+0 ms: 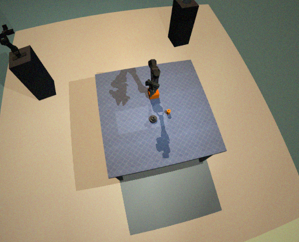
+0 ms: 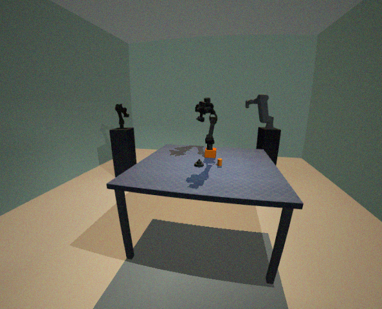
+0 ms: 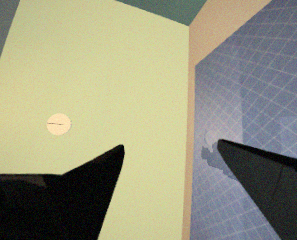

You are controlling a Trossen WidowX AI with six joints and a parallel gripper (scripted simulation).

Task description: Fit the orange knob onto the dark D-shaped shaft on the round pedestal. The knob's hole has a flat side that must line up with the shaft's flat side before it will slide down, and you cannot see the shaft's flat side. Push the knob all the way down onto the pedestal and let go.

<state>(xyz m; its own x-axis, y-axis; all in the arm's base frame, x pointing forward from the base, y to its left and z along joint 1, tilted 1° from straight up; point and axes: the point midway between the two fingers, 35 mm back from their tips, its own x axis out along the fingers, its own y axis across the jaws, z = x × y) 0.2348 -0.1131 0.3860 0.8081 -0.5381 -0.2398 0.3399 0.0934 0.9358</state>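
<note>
The orange knob is 430 mm below my gripper tip, 220 mm to the left of it and 30 mm ahead of it. From my gripper tip the other things lie so: dark shaft: 420 mm below, 40 mm ahead, 30 mm to the left.
</note>
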